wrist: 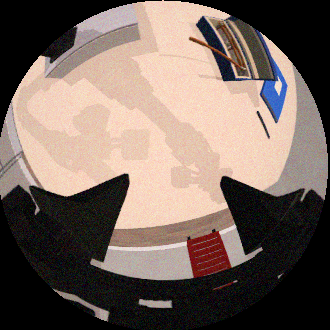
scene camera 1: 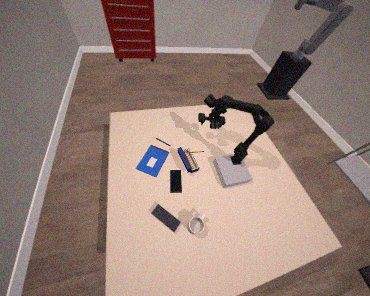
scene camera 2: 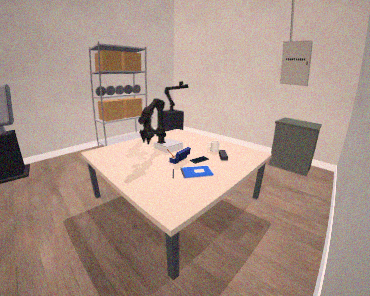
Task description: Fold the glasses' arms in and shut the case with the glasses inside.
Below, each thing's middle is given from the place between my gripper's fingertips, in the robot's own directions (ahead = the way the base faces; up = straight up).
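The blue notebook (wrist: 273, 93) is visible to me, 0.17 m to the left of my hand and 0.14 m below it, and it is 0.4 m ahead of my hand.
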